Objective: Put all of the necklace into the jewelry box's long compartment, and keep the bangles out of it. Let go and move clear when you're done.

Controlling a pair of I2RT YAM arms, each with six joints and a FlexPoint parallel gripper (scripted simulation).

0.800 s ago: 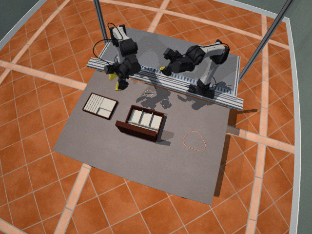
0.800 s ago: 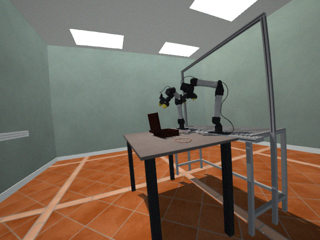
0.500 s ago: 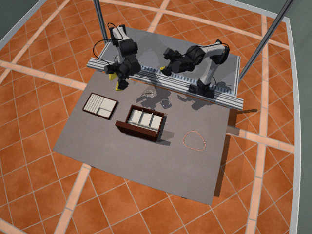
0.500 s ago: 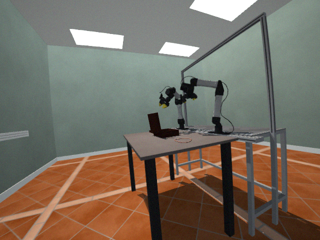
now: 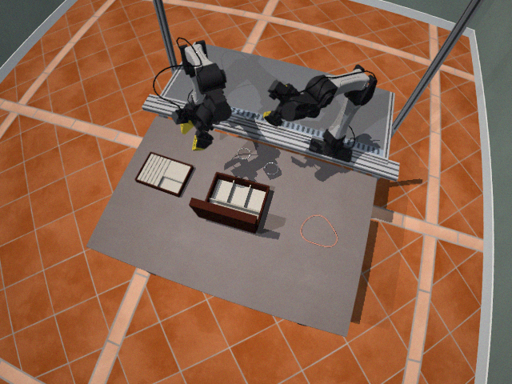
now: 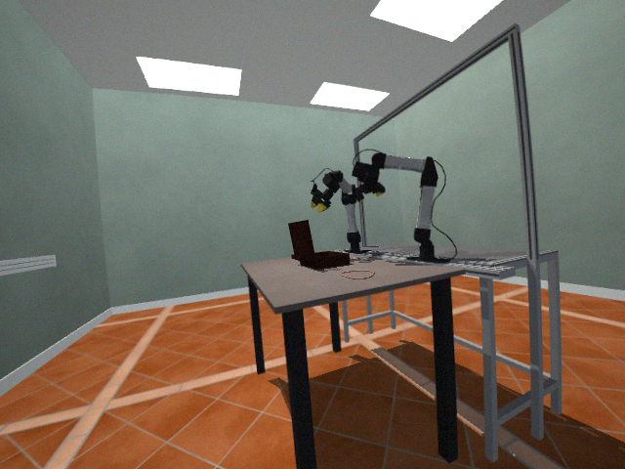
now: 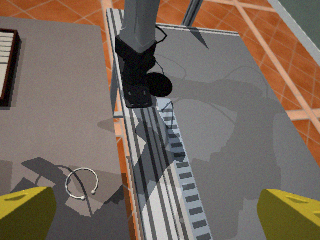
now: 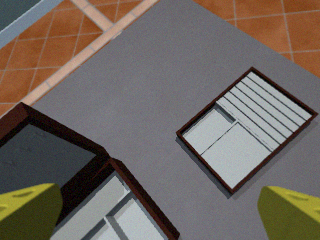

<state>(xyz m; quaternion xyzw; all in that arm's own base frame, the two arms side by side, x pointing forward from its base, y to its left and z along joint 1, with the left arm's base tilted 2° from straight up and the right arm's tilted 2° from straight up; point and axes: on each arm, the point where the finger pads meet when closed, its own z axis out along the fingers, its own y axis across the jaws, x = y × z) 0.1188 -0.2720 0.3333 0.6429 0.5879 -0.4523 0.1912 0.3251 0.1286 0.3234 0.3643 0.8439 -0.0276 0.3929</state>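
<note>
The dark red jewelry box lies 20 cm below my right hand, 18 cm to the left of it and 7 cm ahead of it. Also, from my right hand: bangle: 31 cm below, 27 cm to the left, 15 cm behind; then divided tray: 31 cm below, 17 cm to the right, 3 cm ahead.
</note>
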